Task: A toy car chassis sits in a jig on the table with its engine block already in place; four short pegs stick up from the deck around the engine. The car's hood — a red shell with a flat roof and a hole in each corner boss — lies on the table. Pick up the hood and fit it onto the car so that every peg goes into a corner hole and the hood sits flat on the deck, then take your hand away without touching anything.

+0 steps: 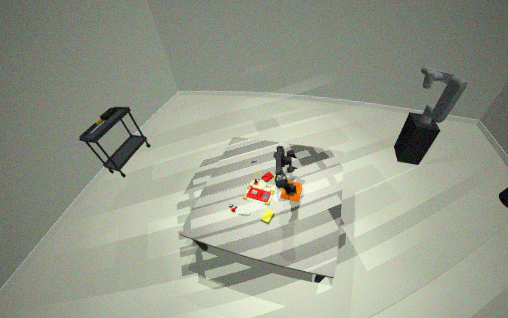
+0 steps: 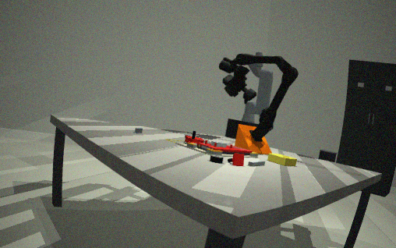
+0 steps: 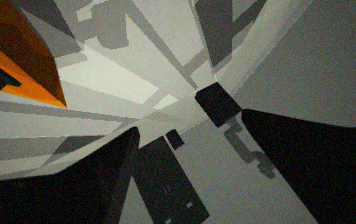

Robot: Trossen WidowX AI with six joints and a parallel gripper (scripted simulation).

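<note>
Right now the red hood is 270 mm ahead of my gripper tip, 20 mm to the left of it and 230 mm below it. Round my gripper tip: black wheel 510 mm ahead, 410 mm to the left, 230 mm below; then yellow block 160 mm ahead, 430 mm to the left, 230 mm below.
</note>
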